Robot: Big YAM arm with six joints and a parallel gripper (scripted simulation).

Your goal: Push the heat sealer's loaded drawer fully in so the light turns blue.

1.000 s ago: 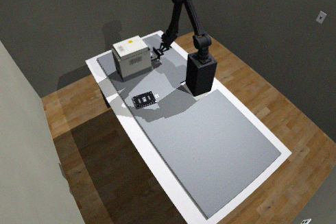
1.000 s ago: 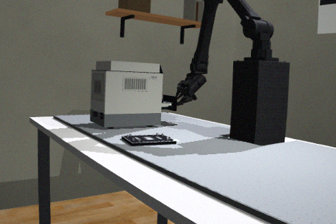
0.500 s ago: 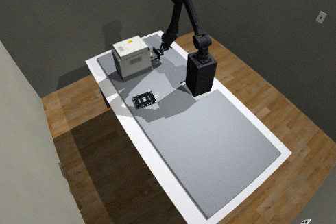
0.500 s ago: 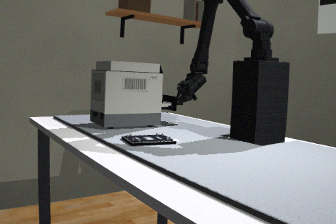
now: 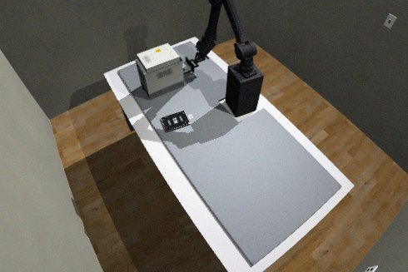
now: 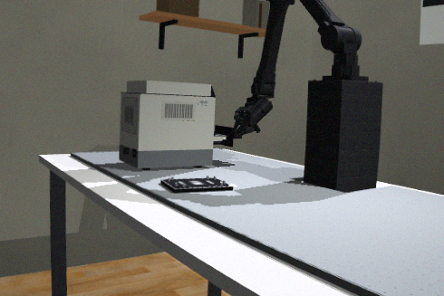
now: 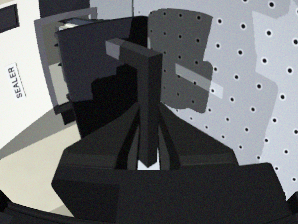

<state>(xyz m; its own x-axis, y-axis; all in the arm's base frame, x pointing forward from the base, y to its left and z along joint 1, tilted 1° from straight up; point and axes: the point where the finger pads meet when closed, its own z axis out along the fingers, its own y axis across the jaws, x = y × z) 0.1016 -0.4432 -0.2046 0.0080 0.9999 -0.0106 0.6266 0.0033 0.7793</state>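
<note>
Now: the sealing frame 12 cm ahead of my hand.
</note>
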